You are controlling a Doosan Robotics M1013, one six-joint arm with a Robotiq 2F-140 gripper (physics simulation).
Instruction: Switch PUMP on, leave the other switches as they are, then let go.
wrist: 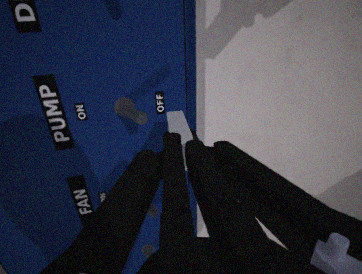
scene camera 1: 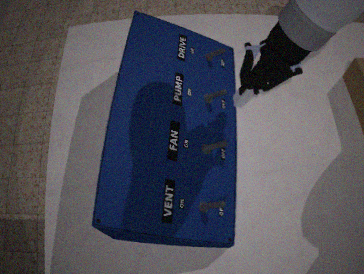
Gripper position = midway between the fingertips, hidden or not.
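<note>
A blue switch panel (wrist: pixel 72 72) is there in the scene, and I can see it. I can also see my gripper (scene camera 1: pixel 236 101), the same gripper (wrist: pixel 175 123) that the wrist view shows.
</note>
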